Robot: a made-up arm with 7 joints.
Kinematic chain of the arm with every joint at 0, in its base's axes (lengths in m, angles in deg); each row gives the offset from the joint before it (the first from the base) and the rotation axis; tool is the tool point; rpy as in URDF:
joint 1: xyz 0 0 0 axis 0.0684 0.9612 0.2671
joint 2: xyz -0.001 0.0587 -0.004 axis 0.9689 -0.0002 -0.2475
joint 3: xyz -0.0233 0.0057 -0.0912 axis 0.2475 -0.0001 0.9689
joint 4: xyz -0.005 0 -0.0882 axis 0.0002 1 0
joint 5: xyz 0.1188 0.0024 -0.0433 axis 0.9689 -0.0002 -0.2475
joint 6: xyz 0.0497 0 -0.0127 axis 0.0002 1 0
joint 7: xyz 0.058 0 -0.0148 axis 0.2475 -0.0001 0.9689
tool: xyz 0 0 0 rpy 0 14.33 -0.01
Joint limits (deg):
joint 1: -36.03..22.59
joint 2: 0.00..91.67
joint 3: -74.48..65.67
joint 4: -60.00..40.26
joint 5: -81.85..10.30
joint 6: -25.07..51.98
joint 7: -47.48..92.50
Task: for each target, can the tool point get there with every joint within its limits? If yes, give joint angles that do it. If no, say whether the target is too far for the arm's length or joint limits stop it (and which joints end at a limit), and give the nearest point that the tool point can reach.
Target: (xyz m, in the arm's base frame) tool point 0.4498 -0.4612 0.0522
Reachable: no: too far | nearest point 0.2161 -0.1399 -0.0890 | short by 0.422 m
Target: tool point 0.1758 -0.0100 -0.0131
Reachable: yes | joints -28.97 39.36 -23.29 -50.55 -16.04 6.69 30.54
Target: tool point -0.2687 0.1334 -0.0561
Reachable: no: joint limits stop it (at a limit: joint 1, joint 2, joint 3, joint 5, joint 6) | nearest point -0.1205 0.1234 -0.1598 | short by 0.181 m
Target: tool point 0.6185 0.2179 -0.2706
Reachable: no: too far | nearest point 0.3244 0.1715 -0.1992 | short by 0.306 m
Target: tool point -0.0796 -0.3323 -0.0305
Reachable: no: joint limits stop it (at a limit: joint 1, joint 2, joint 3, joint 5) | nearest point -0.0368 -0.1631 -0.1158 | short by 0.194 m
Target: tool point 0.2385 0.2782 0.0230
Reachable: yes | joints -4.77 75.33 26.85 2.95 0.29 -5.03 13.32
